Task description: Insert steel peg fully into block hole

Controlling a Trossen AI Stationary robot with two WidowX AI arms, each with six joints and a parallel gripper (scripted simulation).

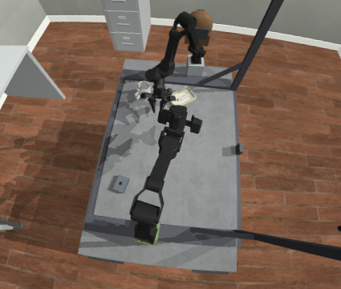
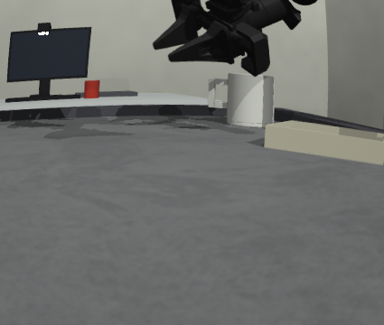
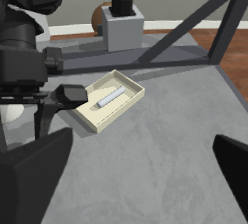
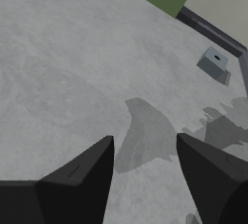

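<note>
Right now my right hand is 18 cm to the left of the steel peg, 11 cm past it and 11 cm above it. Round my right hand: shallow tray (17 cm to the right, 11 cm below, 10 cm behind).
</note>
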